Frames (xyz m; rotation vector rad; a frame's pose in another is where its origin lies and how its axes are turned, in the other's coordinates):
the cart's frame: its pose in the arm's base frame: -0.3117 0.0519 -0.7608 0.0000 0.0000 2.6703
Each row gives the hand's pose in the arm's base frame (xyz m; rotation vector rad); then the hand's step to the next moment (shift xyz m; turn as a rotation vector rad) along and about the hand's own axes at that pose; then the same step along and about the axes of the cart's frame.
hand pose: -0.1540 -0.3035 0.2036 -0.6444 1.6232 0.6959
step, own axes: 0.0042 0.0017 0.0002 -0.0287 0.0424 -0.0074
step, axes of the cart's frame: 0.0021 -0.0002 -0.0040 0.0392 -0.0067 0.0331
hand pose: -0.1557 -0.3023 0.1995 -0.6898 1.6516 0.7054
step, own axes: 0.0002 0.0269 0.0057 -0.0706 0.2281 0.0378
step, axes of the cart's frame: 0.0249 -0.0117 0.0012 0.2043 -0.0991 0.0830
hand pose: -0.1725 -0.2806 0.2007 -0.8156 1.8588 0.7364
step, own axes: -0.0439 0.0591 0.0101 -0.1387 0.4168 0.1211
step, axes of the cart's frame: 0.0479 -0.0349 0.0449 0.3657 -0.2324 0.1411
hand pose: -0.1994 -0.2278 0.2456 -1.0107 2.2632 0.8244
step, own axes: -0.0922 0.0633 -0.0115 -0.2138 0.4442 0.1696
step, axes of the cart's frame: 0.0296 -0.0620 0.0890 0.3747 -0.3218 0.1668
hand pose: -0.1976 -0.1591 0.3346 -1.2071 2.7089 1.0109
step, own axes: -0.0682 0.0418 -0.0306 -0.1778 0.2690 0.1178
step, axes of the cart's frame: -0.0023 -0.0559 0.0649 0.2183 -0.2448 0.1014
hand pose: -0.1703 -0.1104 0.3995 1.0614 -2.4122 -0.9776
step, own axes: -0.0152 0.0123 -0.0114 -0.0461 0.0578 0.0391
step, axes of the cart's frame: -0.0033 -0.0152 0.0164 0.0543 -0.0625 0.0118
